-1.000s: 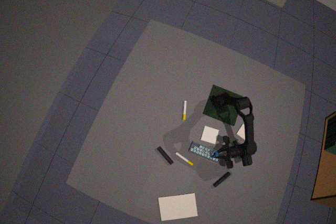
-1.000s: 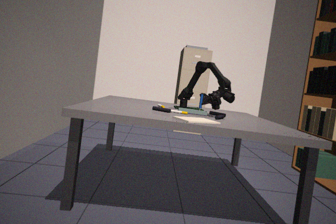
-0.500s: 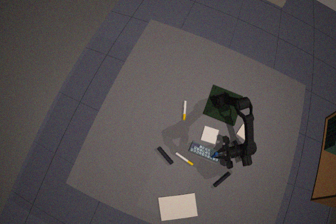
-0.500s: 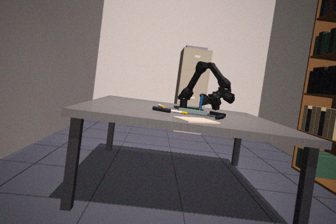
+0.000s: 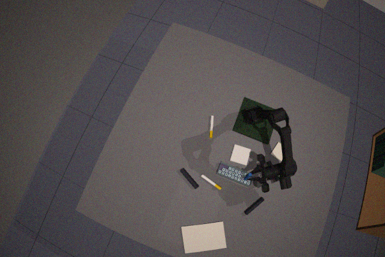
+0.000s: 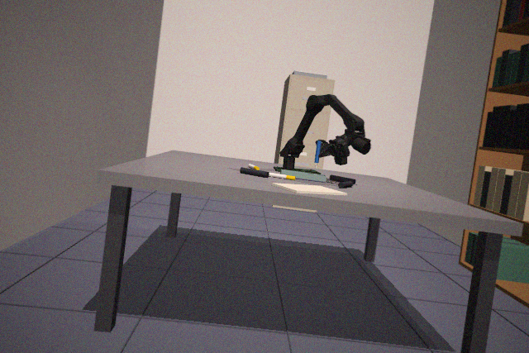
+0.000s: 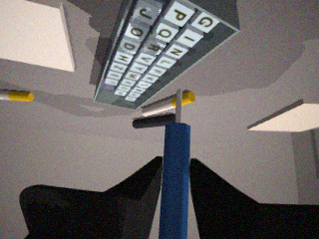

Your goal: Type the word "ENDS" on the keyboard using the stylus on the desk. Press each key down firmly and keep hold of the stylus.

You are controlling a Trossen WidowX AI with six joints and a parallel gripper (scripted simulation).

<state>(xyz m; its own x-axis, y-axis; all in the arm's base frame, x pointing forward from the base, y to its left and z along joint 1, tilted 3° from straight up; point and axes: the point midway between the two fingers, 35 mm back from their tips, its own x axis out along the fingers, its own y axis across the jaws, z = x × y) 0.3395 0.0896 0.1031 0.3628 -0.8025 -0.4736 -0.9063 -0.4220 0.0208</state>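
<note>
Right now the white notepad is 140 mm behind my gripper tip, 100 mm below it and 50 mm to the right of it. From my gripper tip the other things lie so: stylus (10 mm below); white paper sheet (350 mm ahead, 100 mm below, 90 mm to the right); grey stylus tip (50 mm below).
</note>
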